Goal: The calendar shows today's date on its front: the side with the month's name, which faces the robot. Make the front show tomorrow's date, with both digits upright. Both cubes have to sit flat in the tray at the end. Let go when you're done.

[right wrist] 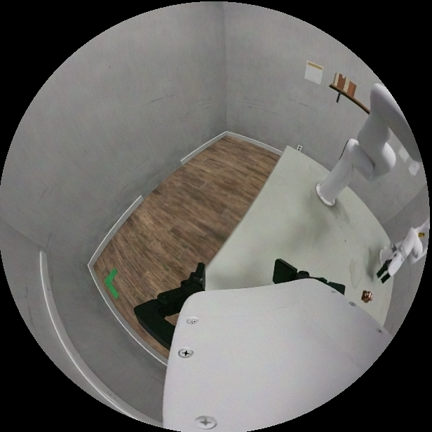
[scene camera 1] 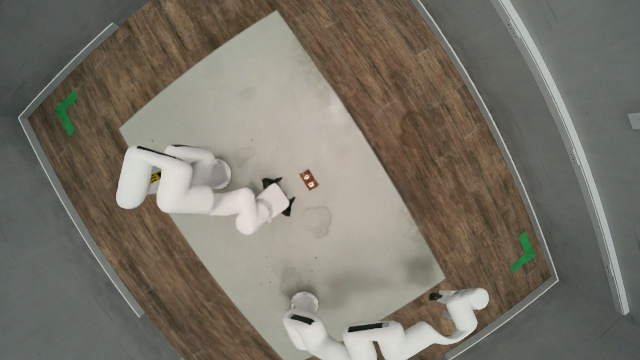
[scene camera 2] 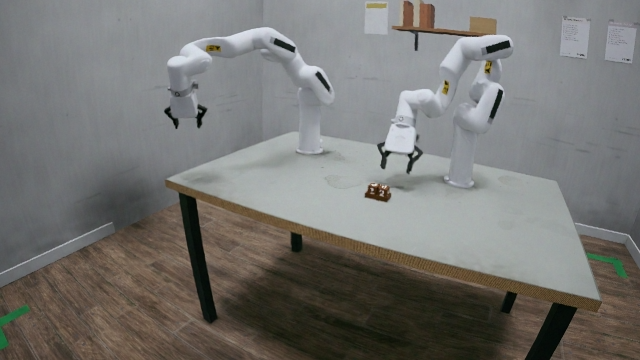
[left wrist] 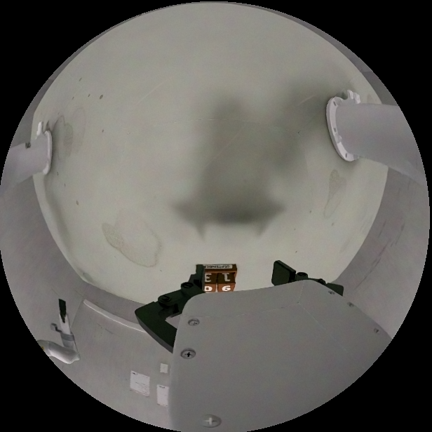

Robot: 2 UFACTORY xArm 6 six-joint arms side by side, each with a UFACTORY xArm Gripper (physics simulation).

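Where they show: left gripper, fingertip midpoint: (scene camera 1: 286, 188) (scene camera 2: 395, 171); right gripper, fingertip midpoint: (scene camera 1: 439, 299) (scene camera 2: 188, 126); left arm's base at its link origin: (scene camera 1: 217, 173) (scene camera 2: 458, 182); right arm's base at its link origin: (scene camera 1: 304, 303) (scene camera 2: 309, 150).
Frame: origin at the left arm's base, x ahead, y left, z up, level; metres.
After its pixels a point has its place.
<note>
The calendar is a brown tray (scene camera 2: 377, 198) {z 0.007, x 0.356, y -0.196 m} (left wrist: 220, 267) holding two brown cubes side by side, both seated. In the left wrist view its SEPTEMBER label is upside down; on that front, read the label's way up, the left cube (left wrist: 226, 277) shows 1 and the right cube (left wrist: 208, 277) shows 3, both upright. Their tops show 0 and a 6 or 9. My left gripper (scene camera 1: 287, 189) {z 0.071, x 0.244, y -0.188 m} (scene camera 2: 396, 170) {z 0.071, x 0.244, y -0.188 m} (left wrist: 240, 274) is open and empty, above the table on the robot's side of the calendar. My right gripper (scene camera 1: 435, 297) {z 0.196, x 0.587, y -0.877 m} (scene camera 2: 188, 126) {z 0.196, x 0.587, y -0.877 m} (right wrist: 240, 272) is open and empty, far from it, beyond the table's end.
The pale table (scene camera 1: 350, 200) {z 0.000, x 0.446, y -0.361 m} (scene camera 2: 475, 240) {z 0.000, x 0.433, y 0.158 m} carries both arm bases. The left arm's base (scene camera 2: 459, 180) {z 0.024, x 0.047, y 0.010 m} stands near the left gripper, and the right arm's base (scene camera 2: 310, 149) {z 0.021, x 0.081, y -0.669 m} stands farther along the same side. A wall shelf (scene camera 2: 440, 31) hangs behind the arms.
</note>
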